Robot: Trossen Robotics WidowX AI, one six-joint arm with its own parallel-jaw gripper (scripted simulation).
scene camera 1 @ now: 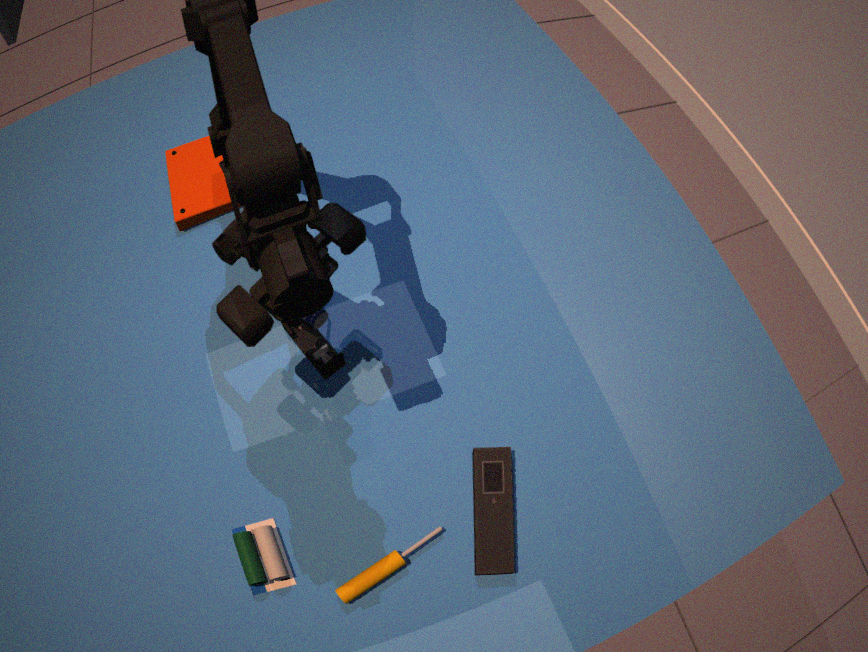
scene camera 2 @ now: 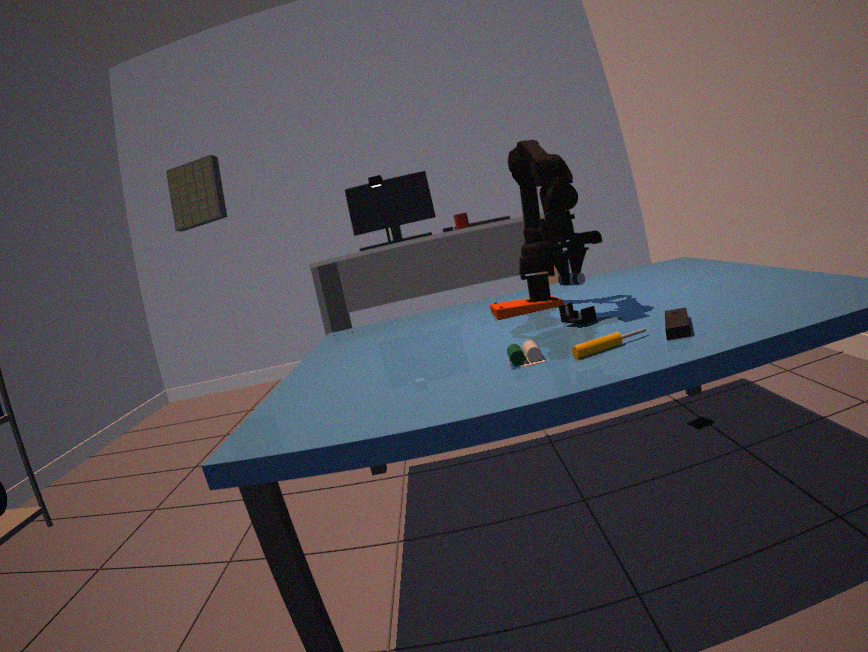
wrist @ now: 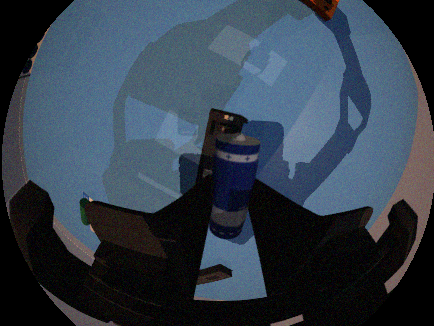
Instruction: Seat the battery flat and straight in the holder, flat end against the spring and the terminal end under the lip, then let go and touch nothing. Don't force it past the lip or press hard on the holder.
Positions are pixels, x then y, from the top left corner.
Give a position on a blister card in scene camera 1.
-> At 261,552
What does the gripper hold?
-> A blue battery.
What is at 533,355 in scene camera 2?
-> A blister card.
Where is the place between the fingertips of the gripper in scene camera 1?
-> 302,307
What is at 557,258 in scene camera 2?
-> The gripper.
